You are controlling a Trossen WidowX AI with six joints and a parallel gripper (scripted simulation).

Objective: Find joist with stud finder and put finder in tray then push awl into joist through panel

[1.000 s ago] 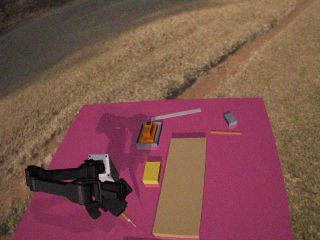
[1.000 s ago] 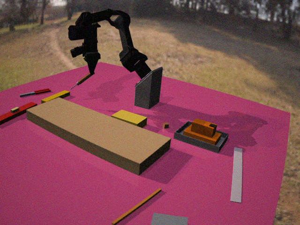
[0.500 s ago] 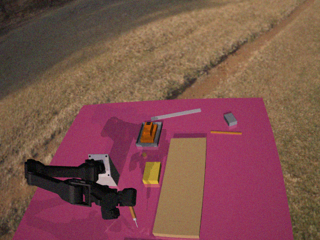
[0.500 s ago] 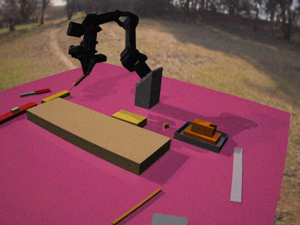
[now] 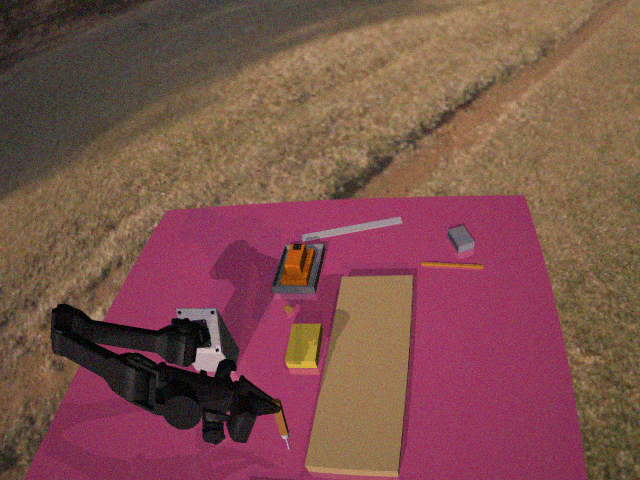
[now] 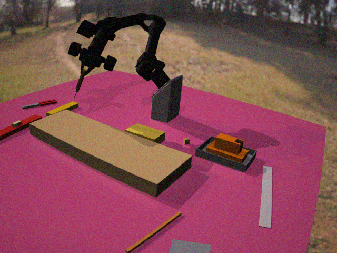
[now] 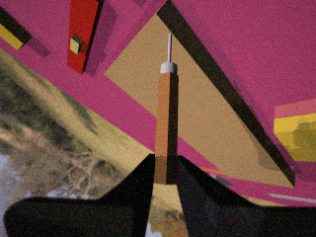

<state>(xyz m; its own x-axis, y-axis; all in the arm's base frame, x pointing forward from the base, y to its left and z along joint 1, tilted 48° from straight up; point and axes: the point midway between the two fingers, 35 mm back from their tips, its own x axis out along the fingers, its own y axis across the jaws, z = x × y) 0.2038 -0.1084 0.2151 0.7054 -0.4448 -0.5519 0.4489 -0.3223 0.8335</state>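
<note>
Right now the awl is 5 cm below my gripper tip and 2 cm to the right of it. Round my gripper tip: yellow bar (17 cm below, 13 cm to the right, 4 cm behind); then red bar (20 cm ahead, 17 cm to the right, 16 cm below); then red-handled tool (28 cm to the right, 18 cm below, 3 cm behind).
</note>
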